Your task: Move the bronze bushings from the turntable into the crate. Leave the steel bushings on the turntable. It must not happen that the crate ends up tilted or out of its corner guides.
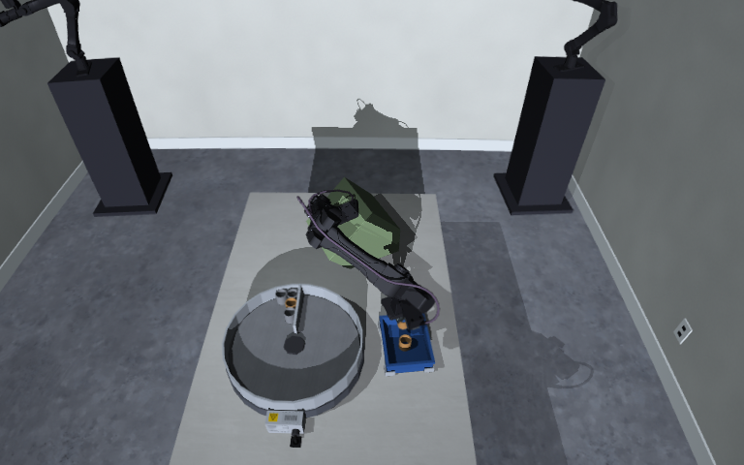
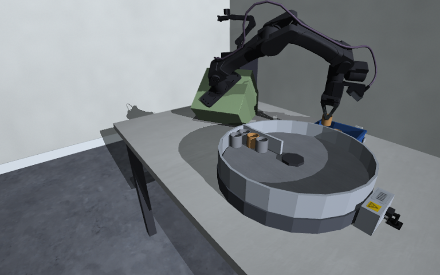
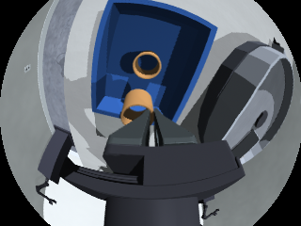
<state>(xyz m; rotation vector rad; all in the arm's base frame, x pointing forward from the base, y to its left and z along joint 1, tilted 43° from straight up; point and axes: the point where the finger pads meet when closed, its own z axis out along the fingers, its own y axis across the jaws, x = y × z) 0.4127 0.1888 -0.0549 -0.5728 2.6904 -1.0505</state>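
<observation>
Right now the blue crate is 7 cm below my hand, 4 cm ahead of it and 2 cm to the left of it. Round my hand: turntable 32 cm to the right, 5 cm ahead, 4 cm below.
</observation>
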